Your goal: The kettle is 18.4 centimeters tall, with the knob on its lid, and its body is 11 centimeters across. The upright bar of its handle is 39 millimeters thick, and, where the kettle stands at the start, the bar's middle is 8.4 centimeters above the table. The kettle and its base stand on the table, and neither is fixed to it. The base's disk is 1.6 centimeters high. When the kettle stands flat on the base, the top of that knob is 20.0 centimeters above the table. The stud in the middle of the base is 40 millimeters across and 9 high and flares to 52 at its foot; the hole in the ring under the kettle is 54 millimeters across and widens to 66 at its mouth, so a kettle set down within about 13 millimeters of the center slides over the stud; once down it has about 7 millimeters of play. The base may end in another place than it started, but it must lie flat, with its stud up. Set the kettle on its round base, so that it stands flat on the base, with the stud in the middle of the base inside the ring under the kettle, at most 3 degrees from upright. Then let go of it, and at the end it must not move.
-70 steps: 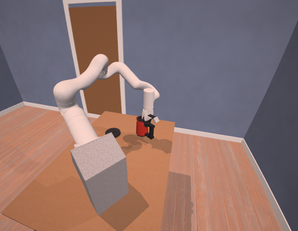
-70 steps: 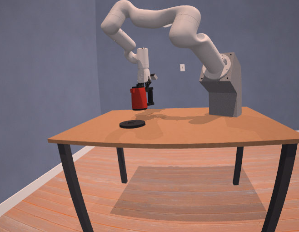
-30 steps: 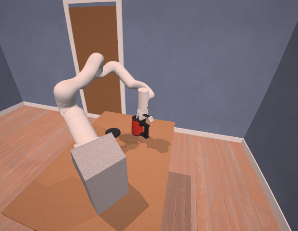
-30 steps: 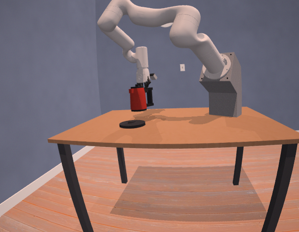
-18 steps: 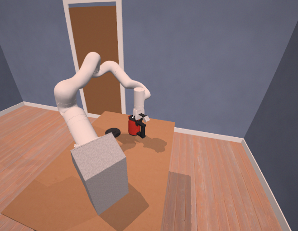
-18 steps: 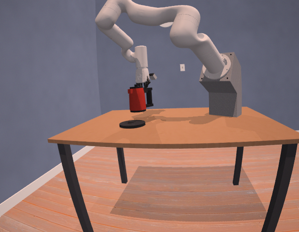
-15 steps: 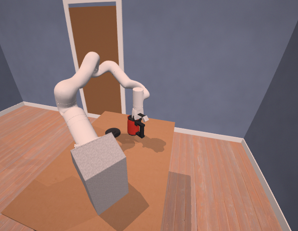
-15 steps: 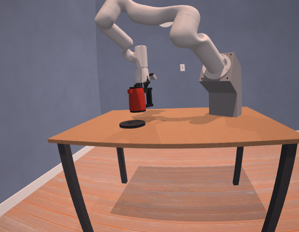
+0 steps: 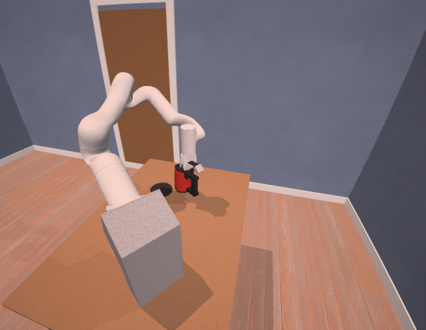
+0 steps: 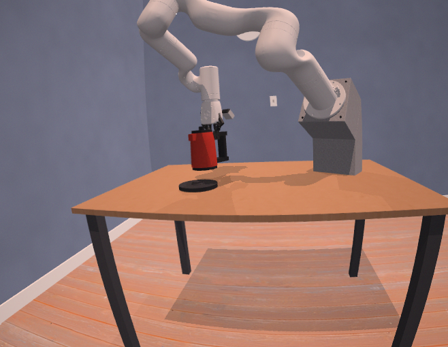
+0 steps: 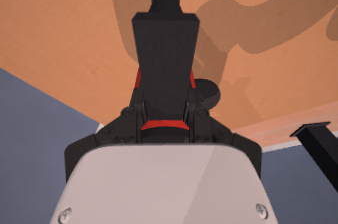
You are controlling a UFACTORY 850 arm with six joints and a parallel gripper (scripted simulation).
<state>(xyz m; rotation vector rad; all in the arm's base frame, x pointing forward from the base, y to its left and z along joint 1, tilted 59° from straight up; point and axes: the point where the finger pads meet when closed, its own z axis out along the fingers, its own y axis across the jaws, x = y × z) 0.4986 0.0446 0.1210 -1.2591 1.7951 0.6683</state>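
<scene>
Right now the red kettle is 50 mm below my hand, 30 mm to the left of it and 10 mm ahead of it. Round my hand: round black base: 200 mm to the left, 170 mm below, 60 mm behind.
</scene>
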